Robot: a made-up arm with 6 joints.
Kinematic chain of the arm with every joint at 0, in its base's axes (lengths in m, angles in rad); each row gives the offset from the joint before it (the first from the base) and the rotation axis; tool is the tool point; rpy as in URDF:
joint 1: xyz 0 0 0.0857 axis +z
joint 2: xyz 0 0 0 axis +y
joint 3: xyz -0.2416 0 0.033 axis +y
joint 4: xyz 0.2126 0 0.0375 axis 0.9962 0 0.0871
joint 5: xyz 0 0 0 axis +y
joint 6: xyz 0.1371 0 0.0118 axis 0.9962 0 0.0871
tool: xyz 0 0 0 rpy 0 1.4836 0
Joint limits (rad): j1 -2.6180..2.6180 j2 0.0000..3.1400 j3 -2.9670..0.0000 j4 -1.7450..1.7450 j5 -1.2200..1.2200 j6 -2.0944..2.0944
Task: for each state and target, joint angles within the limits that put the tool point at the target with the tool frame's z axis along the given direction. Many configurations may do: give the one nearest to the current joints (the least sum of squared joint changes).
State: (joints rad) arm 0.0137 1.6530 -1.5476 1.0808 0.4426 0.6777
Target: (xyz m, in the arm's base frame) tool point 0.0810 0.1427 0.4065 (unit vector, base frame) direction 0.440 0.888 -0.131
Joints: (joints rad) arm 0.7842 0.8364 -1.3527 0.4606 0.7972 0.6776
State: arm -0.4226 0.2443 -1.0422 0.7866 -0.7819 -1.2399
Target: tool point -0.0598 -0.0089 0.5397 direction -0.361 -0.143 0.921
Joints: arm -0.8158 0.6697 -1.2718 0.4229 -1.0753 -1.2399
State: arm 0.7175 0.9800 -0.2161 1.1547 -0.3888 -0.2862
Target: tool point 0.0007 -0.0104 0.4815 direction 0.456 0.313 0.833
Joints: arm 0.7120 0.3428 -1.0671 0.3357 -0.1862 -0.2862
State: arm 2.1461 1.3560 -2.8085 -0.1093 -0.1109 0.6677
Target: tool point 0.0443 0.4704 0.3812 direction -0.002 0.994 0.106
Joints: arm 1.4376 2.0233 -2.2194 0.6573 0.2211 0.6678
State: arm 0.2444 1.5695 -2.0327 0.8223 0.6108 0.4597
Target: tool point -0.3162 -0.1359 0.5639 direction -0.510 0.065 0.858
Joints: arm 0.5326 0.7795 -2.8629 1.1290 0.3558 0.4597
